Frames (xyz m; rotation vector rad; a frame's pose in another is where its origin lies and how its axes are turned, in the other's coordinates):
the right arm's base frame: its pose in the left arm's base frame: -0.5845 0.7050 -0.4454 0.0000 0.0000 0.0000
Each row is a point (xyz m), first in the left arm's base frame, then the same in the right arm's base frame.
Working: the left arm's base frame: its pose in the right arm's base frame: 0.5845 -0.7050 0.4454 0.0000 0.0000 0.0000

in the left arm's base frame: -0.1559 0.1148 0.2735
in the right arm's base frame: 0.4286 -0.5902 0.7189
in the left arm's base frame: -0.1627 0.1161 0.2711
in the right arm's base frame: 0.4218 -0.5889 0.7165
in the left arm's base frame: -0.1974 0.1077 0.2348
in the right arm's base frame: 0.3871 -0.5973 0.6802
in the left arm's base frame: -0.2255 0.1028 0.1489
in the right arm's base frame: 0.3590 -0.6022 0.5943
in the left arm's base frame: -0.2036 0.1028 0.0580
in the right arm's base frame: 0.3809 -0.6022 0.5034
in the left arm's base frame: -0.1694 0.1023 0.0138
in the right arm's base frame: 0.4151 -0.6027 0.4592
